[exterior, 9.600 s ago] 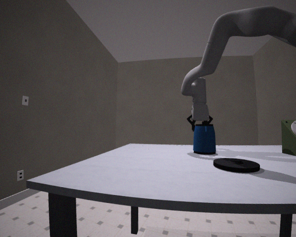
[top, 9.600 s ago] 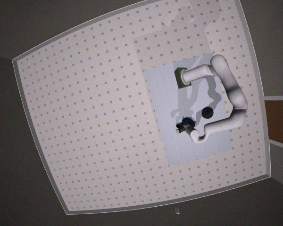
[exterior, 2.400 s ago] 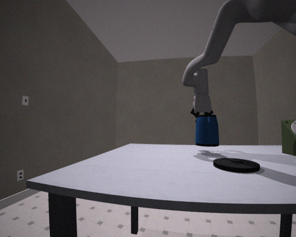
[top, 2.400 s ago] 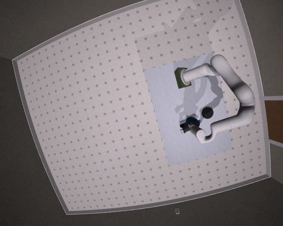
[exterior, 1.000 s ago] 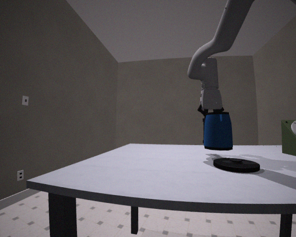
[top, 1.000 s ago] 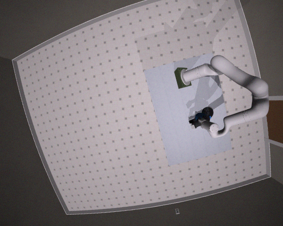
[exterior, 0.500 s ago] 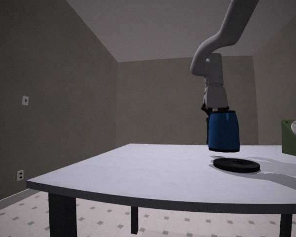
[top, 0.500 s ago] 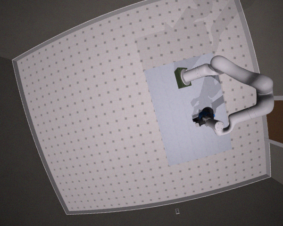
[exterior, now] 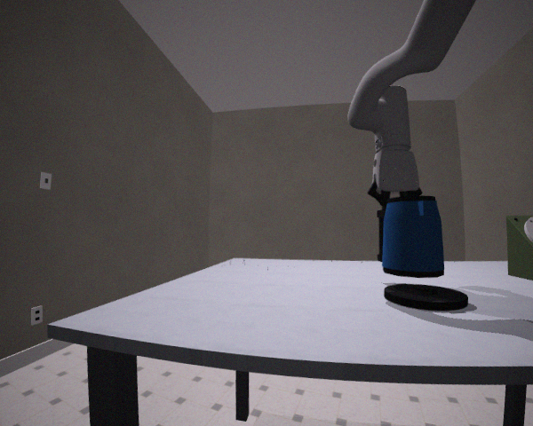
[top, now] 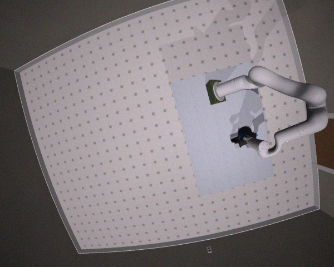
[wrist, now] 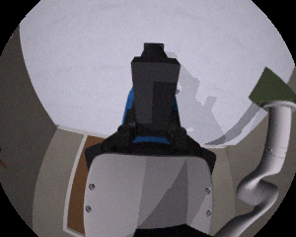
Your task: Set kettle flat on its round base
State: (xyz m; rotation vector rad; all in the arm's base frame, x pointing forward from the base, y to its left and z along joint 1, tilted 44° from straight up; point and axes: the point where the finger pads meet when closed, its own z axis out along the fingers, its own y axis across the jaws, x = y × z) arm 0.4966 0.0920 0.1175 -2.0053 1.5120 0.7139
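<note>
The blue kettle lies 50 mm below my hand, 30 mm to the left of it and 10 mm behind it. Round my hand: black round base (170 mm below, 110 mm to the left, 30 mm behind).
</note>
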